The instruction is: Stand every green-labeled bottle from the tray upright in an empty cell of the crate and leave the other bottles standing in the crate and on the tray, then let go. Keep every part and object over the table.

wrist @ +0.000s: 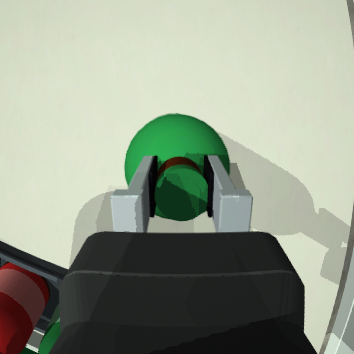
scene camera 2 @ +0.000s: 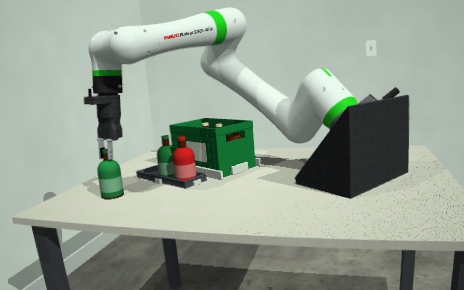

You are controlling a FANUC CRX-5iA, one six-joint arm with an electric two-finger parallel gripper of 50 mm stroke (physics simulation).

Scene:
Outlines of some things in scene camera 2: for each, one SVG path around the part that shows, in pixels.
The gripper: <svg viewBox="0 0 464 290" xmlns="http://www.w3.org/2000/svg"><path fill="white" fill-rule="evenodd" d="M120 103L97 105L99 159L103 159L104 140L107 141L107 159L110 160L114 159L113 141L123 137L120 124Z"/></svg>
A red-labeled bottle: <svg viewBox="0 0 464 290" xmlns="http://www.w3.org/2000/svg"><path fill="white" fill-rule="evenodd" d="M182 136L178 137L179 148L173 153L175 179L185 181L197 175L194 152L189 147L186 147L186 138Z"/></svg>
A green-labeled bottle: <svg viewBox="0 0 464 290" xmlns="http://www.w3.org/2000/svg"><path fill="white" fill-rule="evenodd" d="M103 149L103 161L100 162L97 168L101 198L119 198L124 195L121 169L115 160L107 159L107 149Z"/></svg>

